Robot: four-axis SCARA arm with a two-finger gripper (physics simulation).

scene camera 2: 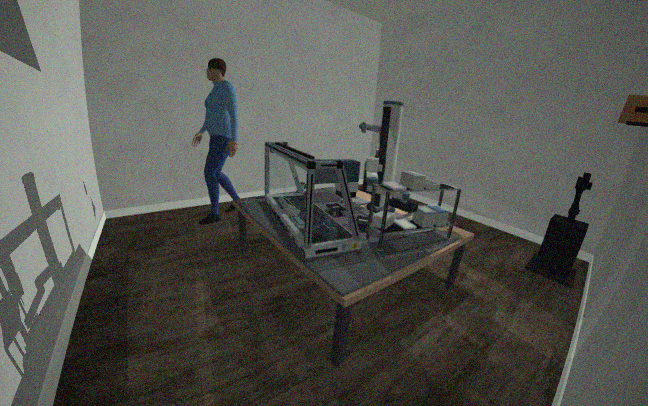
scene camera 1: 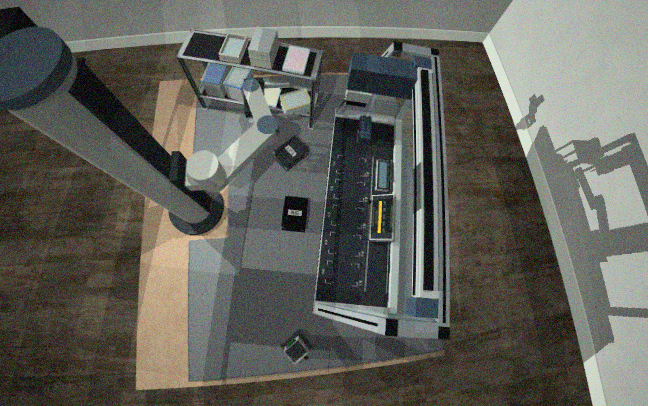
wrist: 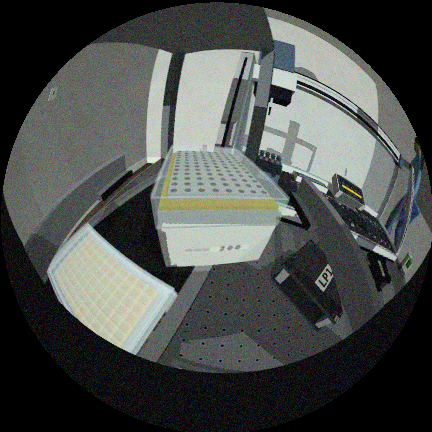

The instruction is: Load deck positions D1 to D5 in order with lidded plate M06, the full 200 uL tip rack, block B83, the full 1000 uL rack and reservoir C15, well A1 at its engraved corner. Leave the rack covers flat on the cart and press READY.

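Note:
A tip rack marked 200 [wrist: 220, 245] [scene camera 1: 296, 101] has a white base, a yellow band and a clear cover. It stands askew on the cart's dark lower shelf, near its edge. My gripper [wrist: 208, 168] is open around the rack's region and holds nothing. In scene camera 1 the arm hides it. A cream gridded piece [wrist: 107, 290] lies beside the rack. The cart [scene camera 1: 317, 70] also bears a pale tray [scene camera 1: 233, 48], a tall grey box [scene camera 1: 263, 47] and a pink-topped piece [scene camera 1: 297, 59] above, and two bluish boxes, one [scene camera 1: 215, 79] beside the other [scene camera 1: 236, 82], below. Their labels are unreadable. The deck [scene camera 1: 350, 200] has corner marks.
Black fixtures marked LP1 [scene camera 1: 291, 151] [wrist: 320, 285] and RG [scene camera 1: 295, 214] stand between arm and deck. A frame [scene camera 1: 442, 200] and a dark blue housing [scene camera 1: 382, 75] border the deck. A small box with a green mark [scene camera 1: 296, 348] stands near the table edge. A person [scene camera 2: 220, 115] is behind the table.

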